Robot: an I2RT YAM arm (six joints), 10 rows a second.
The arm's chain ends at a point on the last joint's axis. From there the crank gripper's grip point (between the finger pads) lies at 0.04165 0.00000 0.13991 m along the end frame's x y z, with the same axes.
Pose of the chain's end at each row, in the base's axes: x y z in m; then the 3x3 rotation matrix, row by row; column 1 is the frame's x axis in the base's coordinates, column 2 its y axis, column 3 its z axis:
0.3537 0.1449 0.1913; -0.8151 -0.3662 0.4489; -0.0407 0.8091 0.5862; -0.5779 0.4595 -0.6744
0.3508 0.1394 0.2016; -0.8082 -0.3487 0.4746; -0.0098 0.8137 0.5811; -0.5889 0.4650 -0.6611
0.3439 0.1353 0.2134; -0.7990 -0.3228 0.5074; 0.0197 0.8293 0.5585; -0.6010 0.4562 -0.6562
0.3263 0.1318 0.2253; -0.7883 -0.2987 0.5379; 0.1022 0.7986 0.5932; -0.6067 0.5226 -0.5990
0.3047 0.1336 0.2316; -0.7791 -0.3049 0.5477; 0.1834 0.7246 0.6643; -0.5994 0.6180 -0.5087
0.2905 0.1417 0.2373; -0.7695 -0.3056 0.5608; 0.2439 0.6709 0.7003; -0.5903 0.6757 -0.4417
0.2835 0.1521 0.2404; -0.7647 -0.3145 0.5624; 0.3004 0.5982 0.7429; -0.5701 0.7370 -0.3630
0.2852 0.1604 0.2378; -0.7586 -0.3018 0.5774; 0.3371 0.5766 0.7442; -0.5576 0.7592 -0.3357
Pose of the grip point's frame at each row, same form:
0.3826 0.2252 0.0729; -0.8151 -0.3662 0.4489; -0.0407 0.8091 0.5862; -0.5779 0.4595 -0.6744
0.3835 0.2203 0.0846; -0.8082 -0.3487 0.4746; -0.0098 0.8137 0.5811; -0.5889 0.4650 -0.6611
0.3816 0.2143 0.0966; -0.7990 -0.3228 0.5074; 0.0197 0.8293 0.5585; -0.6010 0.4562 -0.6562
0.3687 0.2191 0.1162; -0.7883 -0.2987 0.5379; 0.1022 0.7986 0.5932; -0.6067 0.5226 -0.5990
0.3489 0.2342 0.1355; -0.7791 -0.3049 0.5477; 0.1834 0.7246 0.6643; -0.5994 0.6180 -0.5087
0.3369 0.2498 0.1509; -0.7695 -0.3056 0.5608; 0.2439 0.6709 0.7003; -0.5903 0.6757 -0.4417
0.3303 0.2686 0.1659; -0.7647 -0.3145 0.5624; 0.3004 0.5982 0.7429; -0.5701 0.7370 -0.3630
0.3344 0.2786 0.1676; -0.7586 -0.3018 0.5774; 0.3371 0.5766 0.7442; -0.5576 0.7592 -0.3357

